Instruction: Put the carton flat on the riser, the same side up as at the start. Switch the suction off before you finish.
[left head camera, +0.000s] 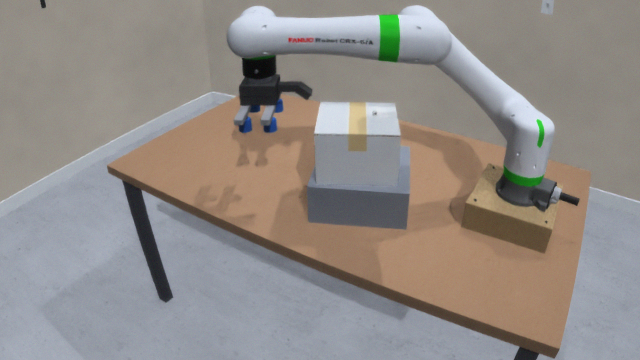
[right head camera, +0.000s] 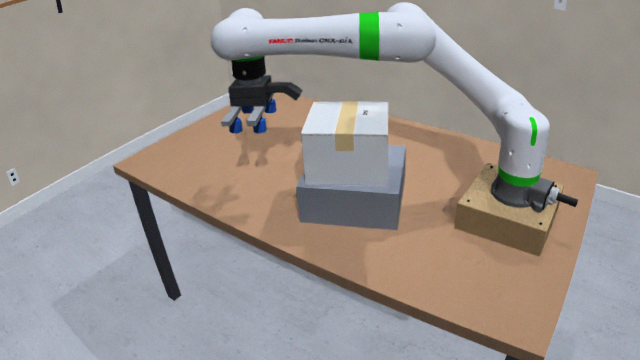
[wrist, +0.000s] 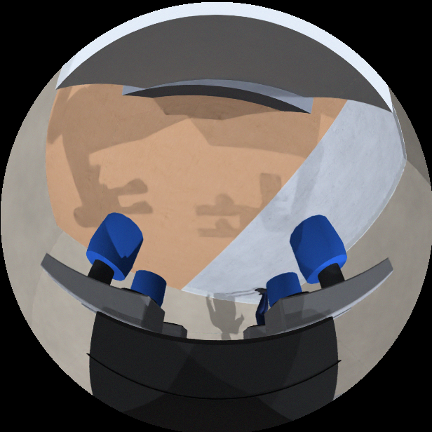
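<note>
The white carton (left head camera: 335, 160) (right head camera: 325, 160) (wrist: 215, 50) sits flat and level on the grey riser (left head camera: 358, 206) (right head camera: 348, 206) (wrist: 200, 90). Its top faces up, with a tan tape strip and a small dark mark. Bare riser top shows to the right of the carton in both head views. My gripper (left head camera: 262, 116) (right head camera: 253, 116) (wrist: 216, 267) is open: its four blue suction cups point down over the table, left of the carton and apart from it, with nothing on them. The carton's far sides are hidden. Whether the suction is on does not show.
The brown table (left head camera: 200, 150) (right head camera: 200, 150) (wrist: 175, 165) carries the riser and the wooden base block (left head camera: 505, 225) (right head camera: 500, 227) of my arm at the right. My forearm passes above and behind the carton. The table's left edge lies beyond the gripper.
</note>
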